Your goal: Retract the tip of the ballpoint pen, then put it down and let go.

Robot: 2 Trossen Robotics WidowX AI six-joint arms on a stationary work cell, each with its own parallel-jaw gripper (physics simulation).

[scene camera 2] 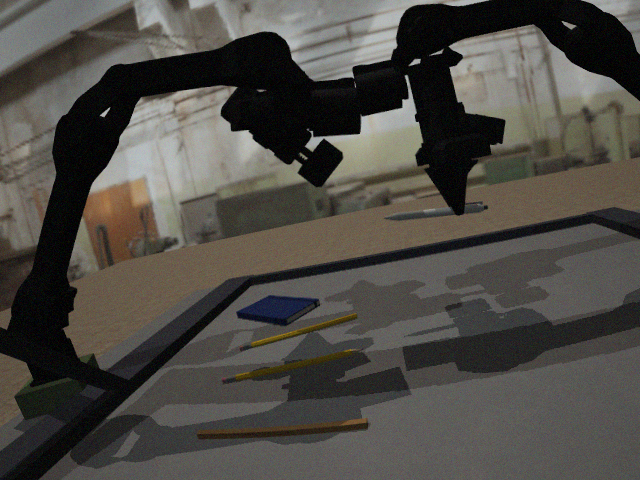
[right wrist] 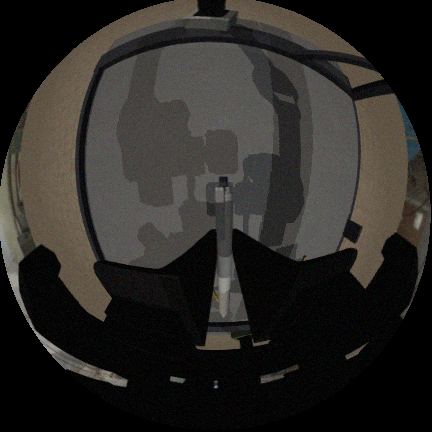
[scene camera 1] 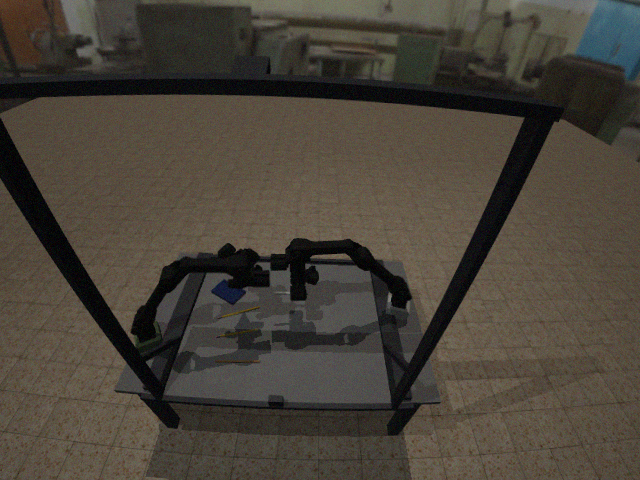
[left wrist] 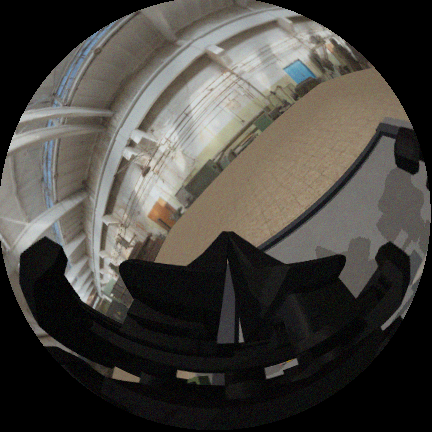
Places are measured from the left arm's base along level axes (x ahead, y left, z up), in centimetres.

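Pixels of known places: left gripper, fingertip midpoint: (scene camera 1: 240, 249) (left wrist: 226, 236); right gripper, fingertip midpoint: (scene camera 2: 458, 214) (right wrist: 223, 234); left arm's base at its link origin: (right wrist: 244, 337) (scene camera 1: 146, 334); right arm's base at its link origin: (scene camera 1: 398, 302).
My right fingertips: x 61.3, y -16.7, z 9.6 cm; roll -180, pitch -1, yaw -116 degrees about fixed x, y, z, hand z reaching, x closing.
For each thing: its top centre in the pictures, then the offset to it from my right fingertips. Level surfaces: height alone.
- grey ballpoint pen at its top centre: (right wrist: 224, 284) (scene camera 2: 434, 202) (scene camera 1: 290, 291) dx -2.7, dy +1.4, dz +2.3 cm
- grey table at its surface level: dz -13.6 cm
- blue notebook at its top centre: (scene camera 2: 276, 305) (scene camera 1: 228, 290) dx -23.2, dy +26.4, dz -12.4 cm
- orange-brown stick at its top centre: (scene camera 2: 276, 428) (scene camera 1: 237, 361) dx -31.7, dy -9.5, dz -12.9 cm
A grey ballpoint pen (scene camera 1: 282, 292) (scene camera 2: 429, 212) (right wrist: 224, 245) is held off the table, roughly level in scene camera 2, with its pointed end to the left and its dark button to the right. My right gripper (scene camera 2: 459, 211) (right wrist: 223, 234) is shut on the pen around the middle of its barrel and points down. In the right wrist view the button end points up the picture, away from the fingers. Whether the writing tip is out is too small to tell. My left gripper (left wrist: 226, 236) is shut and empty, raised away from the pen.
On the grey table (scene camera 1: 320, 377) (scene camera 2: 516, 413) lie a blue notebook (scene camera 1: 228, 292) (scene camera 2: 278, 310), a yellow pencil (scene camera 1: 238, 312) (scene camera 2: 305, 329), another yellow pencil (scene camera 1: 238, 333) (scene camera 2: 297, 365) and an orange-brown stick (scene camera 1: 237, 361) (scene camera 2: 284, 429). Dark frame posts (scene camera 1: 460, 258) rise at the sides.
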